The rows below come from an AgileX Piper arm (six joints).
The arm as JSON. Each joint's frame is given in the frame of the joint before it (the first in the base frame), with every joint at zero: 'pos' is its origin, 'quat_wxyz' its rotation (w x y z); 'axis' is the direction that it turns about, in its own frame. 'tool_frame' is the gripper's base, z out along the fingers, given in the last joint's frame.
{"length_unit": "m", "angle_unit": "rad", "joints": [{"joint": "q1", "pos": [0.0, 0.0, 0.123], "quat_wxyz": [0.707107, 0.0, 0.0, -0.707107], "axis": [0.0, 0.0, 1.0]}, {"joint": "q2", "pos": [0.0, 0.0, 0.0], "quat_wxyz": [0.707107, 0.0, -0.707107, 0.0], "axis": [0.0, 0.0, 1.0]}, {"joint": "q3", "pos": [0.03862, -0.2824, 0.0], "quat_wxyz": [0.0, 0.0, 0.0, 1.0], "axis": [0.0, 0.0, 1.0]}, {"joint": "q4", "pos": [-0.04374, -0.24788, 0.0], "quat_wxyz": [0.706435, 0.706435, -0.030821, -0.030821], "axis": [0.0, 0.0, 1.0]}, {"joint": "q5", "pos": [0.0, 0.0, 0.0], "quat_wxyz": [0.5, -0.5, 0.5, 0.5], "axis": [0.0, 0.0, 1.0]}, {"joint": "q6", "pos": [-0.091, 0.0, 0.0], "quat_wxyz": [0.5, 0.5, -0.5, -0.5], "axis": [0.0, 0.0, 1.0]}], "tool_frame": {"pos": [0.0, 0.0, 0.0], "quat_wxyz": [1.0, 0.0, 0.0, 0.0]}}
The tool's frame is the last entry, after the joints.
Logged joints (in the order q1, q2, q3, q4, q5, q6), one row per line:
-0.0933 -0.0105 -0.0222 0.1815 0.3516 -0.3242
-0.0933 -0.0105 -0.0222 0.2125 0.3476 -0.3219
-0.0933 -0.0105 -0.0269 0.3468 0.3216 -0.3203
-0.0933 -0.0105 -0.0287 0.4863 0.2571 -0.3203
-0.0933 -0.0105 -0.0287 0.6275 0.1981 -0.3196
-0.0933 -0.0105 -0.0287 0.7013 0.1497 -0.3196
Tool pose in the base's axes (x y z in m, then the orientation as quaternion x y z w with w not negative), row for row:
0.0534 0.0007 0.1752 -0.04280 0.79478 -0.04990 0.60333
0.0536 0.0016 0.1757 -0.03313 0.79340 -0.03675 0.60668
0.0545 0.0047 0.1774 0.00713 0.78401 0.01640 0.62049
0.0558 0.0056 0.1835 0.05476 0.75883 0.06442 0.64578
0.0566 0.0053 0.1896 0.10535 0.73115 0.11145 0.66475
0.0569 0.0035 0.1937 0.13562 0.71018 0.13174 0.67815
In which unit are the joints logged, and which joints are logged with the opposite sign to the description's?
The joints are logged in radians. Opposite sign: q3.
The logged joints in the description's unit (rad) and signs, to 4 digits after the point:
-0.0933 -0.0105 0.0222 0.1815 0.3516 -0.3242
-0.0933 -0.0105 0.0222 0.2125 0.3476 -0.3219
-0.0933 -0.0105 0.0269 0.3468 0.3216 -0.3203
-0.0933 -0.0105 0.0287 0.4863 0.2571 -0.3203
-0.0933 -0.0105 0.0287 0.6275 0.1981 -0.3196
-0.0933 -0.0105 0.0287 0.7013 0.1497 -0.3196

